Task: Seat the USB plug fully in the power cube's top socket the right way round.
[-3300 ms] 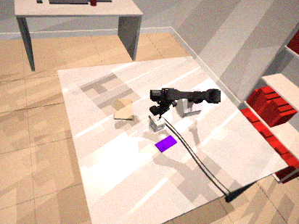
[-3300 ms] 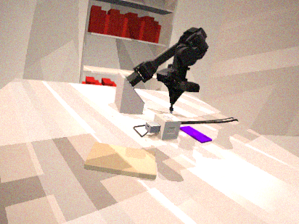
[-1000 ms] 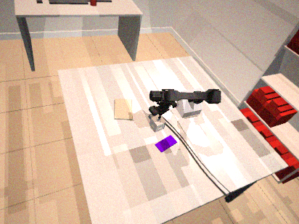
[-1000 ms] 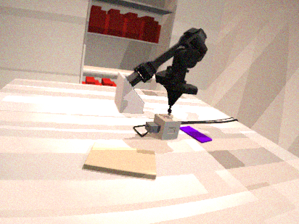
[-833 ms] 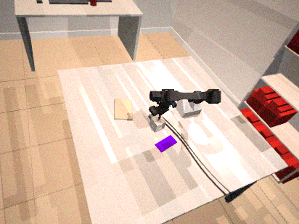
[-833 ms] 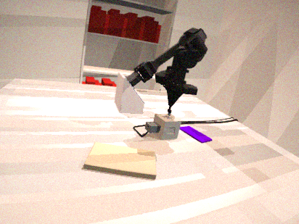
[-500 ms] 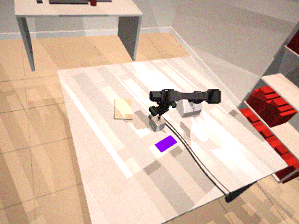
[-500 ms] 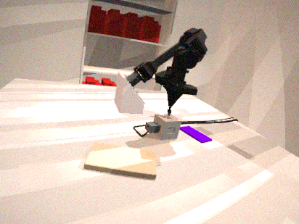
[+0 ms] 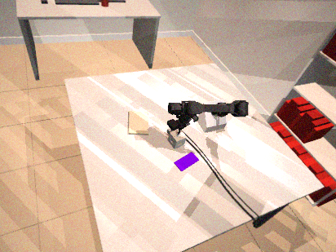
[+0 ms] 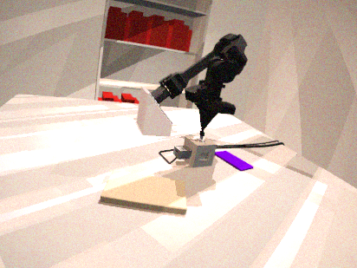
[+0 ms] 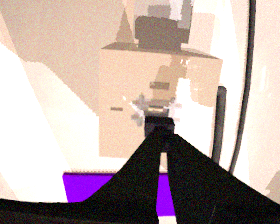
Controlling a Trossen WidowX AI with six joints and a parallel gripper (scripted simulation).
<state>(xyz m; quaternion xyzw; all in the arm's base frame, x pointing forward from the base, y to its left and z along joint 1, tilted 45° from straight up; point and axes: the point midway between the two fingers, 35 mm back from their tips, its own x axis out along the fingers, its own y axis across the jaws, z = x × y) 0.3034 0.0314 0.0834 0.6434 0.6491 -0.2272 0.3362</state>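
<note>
The USB plug is 2 cm below my gripper tip. Also, from my gripper tip: purple card: 15 cm to the left, 12 cm below; then tan board: 21 cm to the right, 17 cm ahead, 11 cm below; then USB socket: 5 cm below.
</note>
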